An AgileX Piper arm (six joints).
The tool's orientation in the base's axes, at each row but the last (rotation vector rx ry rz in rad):
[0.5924, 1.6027, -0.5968]
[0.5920, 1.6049, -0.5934]
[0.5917, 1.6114, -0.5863]
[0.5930, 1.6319, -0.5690]
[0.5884, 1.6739, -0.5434]
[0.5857, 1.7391, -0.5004]
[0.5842, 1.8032, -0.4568]
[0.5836, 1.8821, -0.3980]
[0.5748, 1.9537, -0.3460]
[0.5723, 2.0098, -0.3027]
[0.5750, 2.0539, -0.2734]
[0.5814, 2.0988, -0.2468]
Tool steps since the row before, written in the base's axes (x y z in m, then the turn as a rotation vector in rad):
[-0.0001, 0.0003, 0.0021, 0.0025, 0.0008, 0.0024]
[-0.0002, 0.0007, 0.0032, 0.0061, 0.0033, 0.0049]
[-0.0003, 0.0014, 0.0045, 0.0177, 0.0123, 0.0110]
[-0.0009, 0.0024, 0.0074, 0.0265, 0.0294, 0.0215]
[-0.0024, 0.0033, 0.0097, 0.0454, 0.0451, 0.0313]
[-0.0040, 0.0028, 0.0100, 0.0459, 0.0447, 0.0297]
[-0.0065, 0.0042, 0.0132, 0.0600, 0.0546, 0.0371]
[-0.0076, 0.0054, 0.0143, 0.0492, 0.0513, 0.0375]
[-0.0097, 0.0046, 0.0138, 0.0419, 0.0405, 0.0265]
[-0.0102, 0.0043, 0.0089, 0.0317, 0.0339, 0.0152]
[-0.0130, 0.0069, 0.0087, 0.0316, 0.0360, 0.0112]
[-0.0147, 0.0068, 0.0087, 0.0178, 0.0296, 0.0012]
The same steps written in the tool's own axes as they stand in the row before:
[-0.0021, 0.0001, -0.0005, -0.0026, 0.0022, 0.0010]
[-0.0031, 0.0002, -0.0010, -0.0054, 0.0063, 0.0017]
[-0.0044, 0.0007, -0.0017, -0.0123, 0.0206, 0.0034]
[-0.0071, 0.0009, -0.0032, -0.0227, 0.0388, -0.0028]
[-0.0089, 0.0006, -0.0056, -0.0339, 0.0627, -0.0004]
[-0.0086, -0.0006, -0.0071, -0.0325, 0.0627, 0.0006]
[-0.0103, -0.0008, -0.0113, -0.0414, 0.0789, 0.0034]
[-0.0098, 0.0001, -0.0139, -0.0392, 0.0701, -0.0032]
[-0.0078, -0.0012, -0.0156, -0.0292, 0.0569, 0.0011]
[-0.0025, -0.0013, -0.0139, -0.0170, 0.0457, 0.0018]
[0.0003, -0.0002, -0.0171, -0.0129, 0.0474, 0.0029]
[0.0018, -0.0010, -0.0183, -0.0002, 0.0345, 0.0009]

